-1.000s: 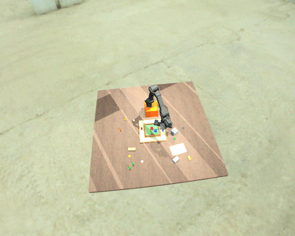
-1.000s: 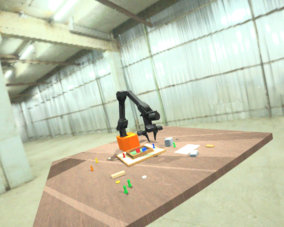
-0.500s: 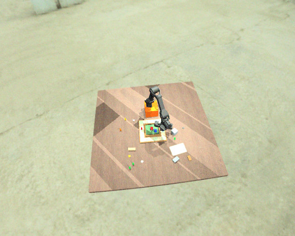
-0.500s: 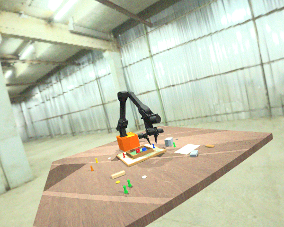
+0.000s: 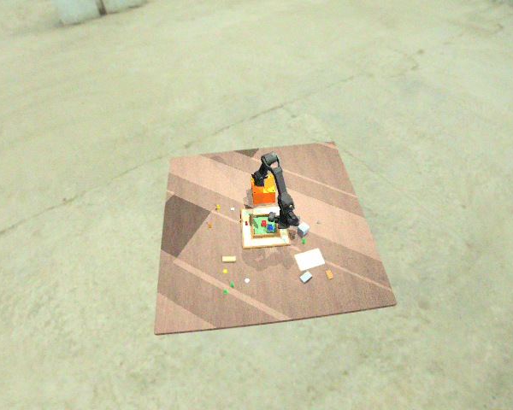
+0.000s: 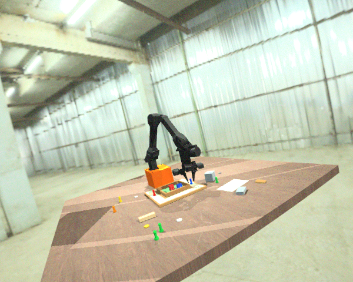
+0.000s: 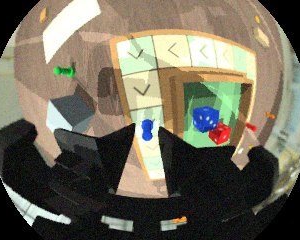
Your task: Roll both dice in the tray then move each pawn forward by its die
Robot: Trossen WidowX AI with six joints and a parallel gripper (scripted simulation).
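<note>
The grey cube is 120 mm to the left of my gripper tip and 20 mm ahead of it. Round my gripper tip: blue pawn (10 mm above); then cream sheet (210 mm ahead, 150 mm to the left, 20 mm below); then red pawn (230 mm to the right, 20 mm behind, 10 mm above).
</note>
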